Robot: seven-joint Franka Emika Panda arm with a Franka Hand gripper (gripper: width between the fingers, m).
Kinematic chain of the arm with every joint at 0, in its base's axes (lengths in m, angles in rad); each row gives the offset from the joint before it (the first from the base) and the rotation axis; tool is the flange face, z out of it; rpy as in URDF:
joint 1: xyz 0 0 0.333 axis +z
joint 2: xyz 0 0 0 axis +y
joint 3: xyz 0 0 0.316 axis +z
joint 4: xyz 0.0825 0 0 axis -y
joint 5: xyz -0.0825 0 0.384 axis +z
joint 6: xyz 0 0 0 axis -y
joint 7: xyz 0.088 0 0 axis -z
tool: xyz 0 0 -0.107 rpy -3.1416 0 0
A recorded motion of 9 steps. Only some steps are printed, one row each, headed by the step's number.
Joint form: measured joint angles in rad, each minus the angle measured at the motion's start. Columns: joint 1, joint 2, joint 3, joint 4, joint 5, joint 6, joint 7.
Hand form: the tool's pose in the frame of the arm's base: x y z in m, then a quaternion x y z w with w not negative. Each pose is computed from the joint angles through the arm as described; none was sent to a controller.
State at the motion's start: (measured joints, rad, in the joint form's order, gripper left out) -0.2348 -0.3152 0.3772 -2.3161 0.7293 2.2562 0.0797
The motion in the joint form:
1: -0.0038 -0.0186 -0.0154 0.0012 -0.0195 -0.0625 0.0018
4: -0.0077 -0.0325 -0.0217 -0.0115 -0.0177 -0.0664 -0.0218
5: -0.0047 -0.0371 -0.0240 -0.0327 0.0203 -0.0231 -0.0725
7: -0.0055 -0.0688 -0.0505 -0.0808 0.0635 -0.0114 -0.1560
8: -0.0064 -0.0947 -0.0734 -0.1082 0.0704 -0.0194 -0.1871
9: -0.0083 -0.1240 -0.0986 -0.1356 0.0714 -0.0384 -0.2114
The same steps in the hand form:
1: 0.4678 0.0911 0.4896 -0.95112 0.15808 -0.07678 0.25392
4: 0.4642 0.0861 0.4895 -0.95226 0.15191 -0.08015 0.25239
5: 0.4637 0.0828 0.4856 -0.94926 0.14539 -0.09884 0.26076
7: 0.4538 0.0675 0.4790 -0.94697 0.13509 -0.11220 0.26911
8: 0.4460 0.0562 0.4775 -0.94652 0.13307 -0.11607 0.27002
9: 0.4367 0.0447 0.4763 -0.94637 0.13207 -0.11600 0.27108

